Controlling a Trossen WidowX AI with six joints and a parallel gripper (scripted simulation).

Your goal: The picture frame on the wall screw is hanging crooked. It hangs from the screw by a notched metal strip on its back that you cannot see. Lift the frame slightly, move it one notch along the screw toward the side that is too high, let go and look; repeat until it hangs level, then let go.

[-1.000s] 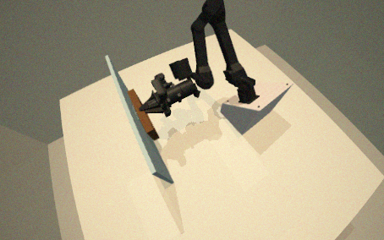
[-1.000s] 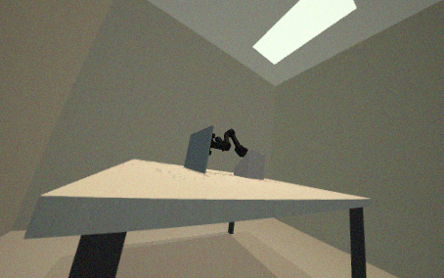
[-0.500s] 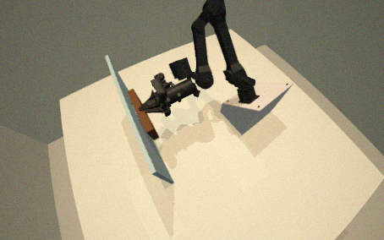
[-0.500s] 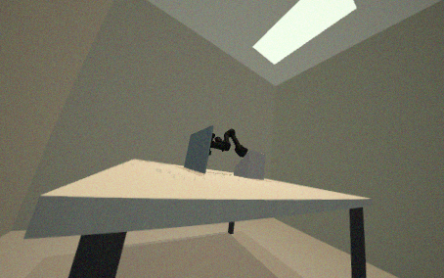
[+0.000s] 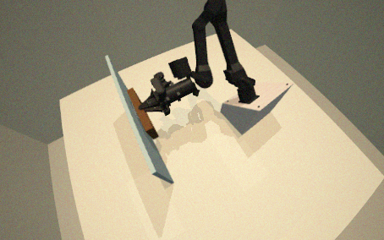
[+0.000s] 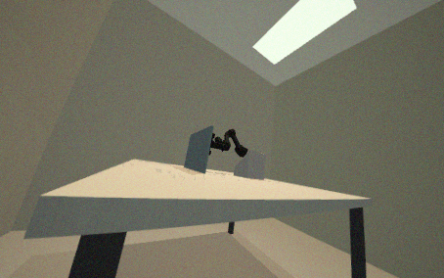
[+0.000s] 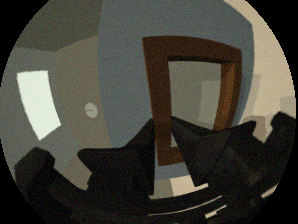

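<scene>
Right now my gripper tip is 10 mm short of the brown wooden picture frame, 10 mm to the left of it and 50 mm above it. Round my gripper tip: pale blue wall panel: 20 mm ahead, 70 mm below.
</scene>
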